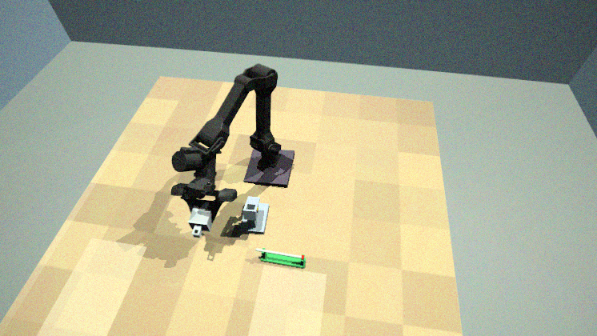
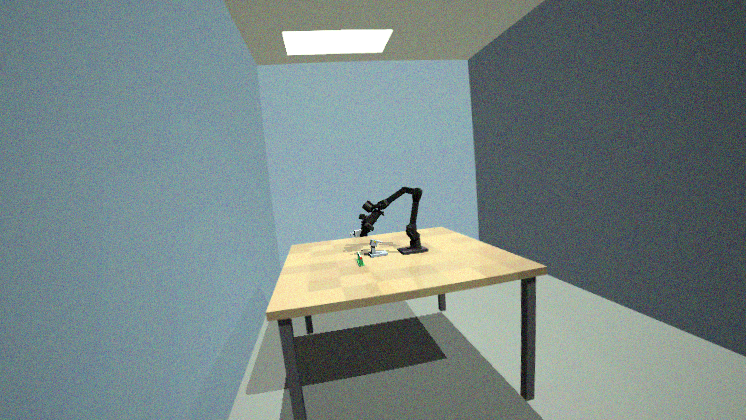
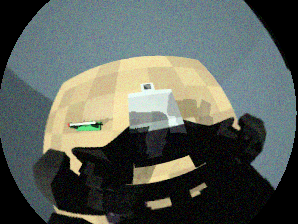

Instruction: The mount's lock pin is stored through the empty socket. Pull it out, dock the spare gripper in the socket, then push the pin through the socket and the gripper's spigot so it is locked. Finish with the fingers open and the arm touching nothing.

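Now: the grey mount 11 cm behind my gripper tip, 11 cm to the left of it and 7 cm below it. Round my gripper tip: green holder 1 cm behind, 25 cm to the left, 9 cm below; then spare gripper 1 cm ahead, 1 cm above.
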